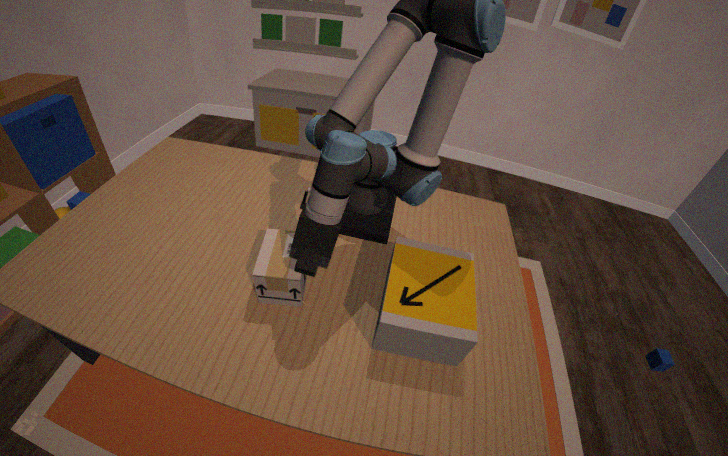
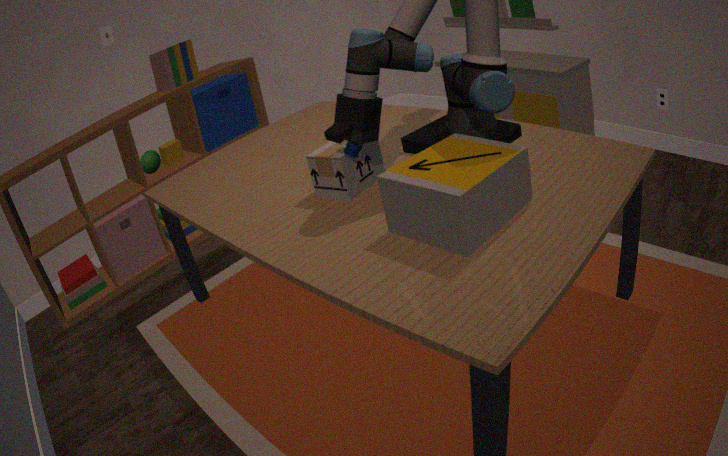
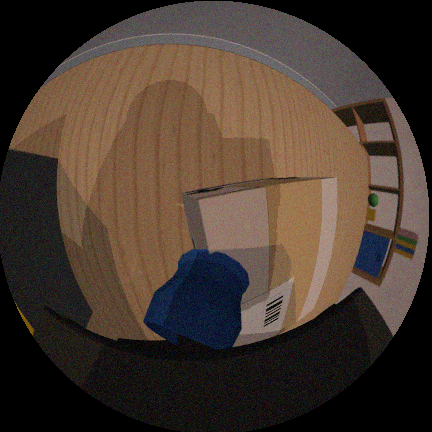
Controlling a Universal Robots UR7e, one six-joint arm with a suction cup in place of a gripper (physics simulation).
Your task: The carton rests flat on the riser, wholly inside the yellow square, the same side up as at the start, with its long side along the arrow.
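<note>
The carton (image 1: 272, 264) (image 2: 335, 174) (image 3: 289, 225) is a small cardboard box with brown tape, a barcode label on top and up-arrows on its sides. It rests flat on the table, left of the riser. The grey riser (image 1: 425, 341) (image 2: 448, 213) carries the yellow square (image 1: 448, 309) (image 2: 468, 176) with a black arrow (image 1: 430, 286) (image 2: 453, 160); nothing lies on it. My blue suction cup (image 2: 353, 149) (image 3: 201, 298) sits at the carton's top near the edge by the riser, with suction off; I cannot tell whether it touches.
The arm's dark base (image 1: 367, 217) (image 2: 462, 127) stands behind the riser. A bookshelf (image 2: 255, 86) stands beyond the table's left edge and a cabinet (image 1: 285, 86) behind it. The table's front edge (image 2: 362, 312) is near.
</note>
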